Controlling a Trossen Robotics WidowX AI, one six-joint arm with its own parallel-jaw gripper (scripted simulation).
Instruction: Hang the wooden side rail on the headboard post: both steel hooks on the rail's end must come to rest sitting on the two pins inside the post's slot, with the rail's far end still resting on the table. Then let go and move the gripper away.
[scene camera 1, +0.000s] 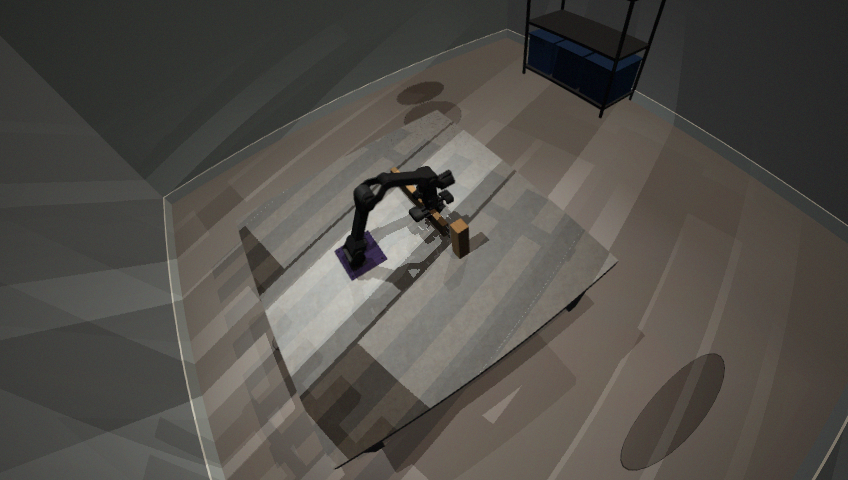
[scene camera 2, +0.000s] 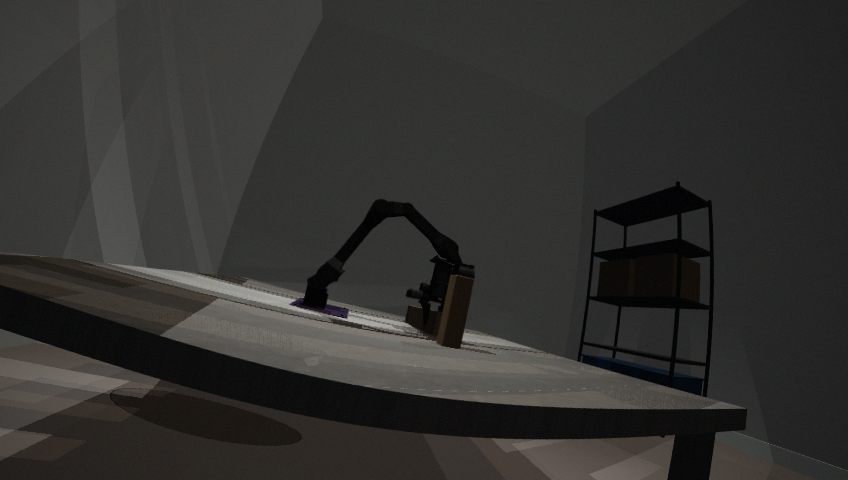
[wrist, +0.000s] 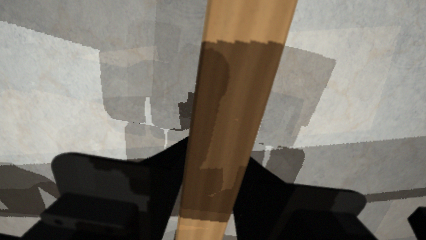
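The gripper (scene camera 2: 429, 326) is there for you, and you'd find the gripper (scene camera 1: 433, 218) and again the gripper (wrist: 210, 143) as well. There's also a wooden side rail (wrist: 239, 57), plus a wooden headboard post (scene camera 2: 453, 321).
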